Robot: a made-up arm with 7 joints. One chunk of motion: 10 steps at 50 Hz.
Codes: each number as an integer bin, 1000 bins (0 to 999) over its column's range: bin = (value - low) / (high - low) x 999, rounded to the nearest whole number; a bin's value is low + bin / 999 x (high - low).
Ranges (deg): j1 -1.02..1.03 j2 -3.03..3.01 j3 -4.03..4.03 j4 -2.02..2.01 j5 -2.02..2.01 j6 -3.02..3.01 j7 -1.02..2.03
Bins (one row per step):
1: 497 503 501 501 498 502 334
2: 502 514 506 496 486 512 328
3: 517 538 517 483 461 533 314
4: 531 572 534 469 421 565 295
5: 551 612 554 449 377 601 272
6: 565 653 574 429 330 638 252
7: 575 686 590 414 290 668 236
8: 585 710 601 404 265 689 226
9: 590 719 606 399 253 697 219
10: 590 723 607 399 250 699 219
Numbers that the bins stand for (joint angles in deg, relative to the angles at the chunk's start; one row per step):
1: 0.00 0.01 0.01 0.00 -0.01 0.01 0.00
2: 0.01 0.08 0.05 -0.02 -0.06 0.07 -0.02
3: 0.04 0.22 0.14 -0.07 -0.16 0.20 -0.06
4: 0.07 0.43 0.28 -0.13 -0.32 0.39 -0.12
5: 0.11 0.67 0.44 -0.21 -0.50 0.61 -0.19
6: 0.14 0.92 0.60 -0.29 -0.69 0.83 -0.25
7: 0.16 1.12 0.73 -0.35 -0.85 1.01 -0.30
8: 0.18 1.26 0.82 -0.39 -0.95 1.14 -0.33
9: 0.19 1.32 0.86 -0.41 -1.00 1.19 -0.35
10: 0.19 1.34 0.87 -0.41 -1.01 1.20 -0.35

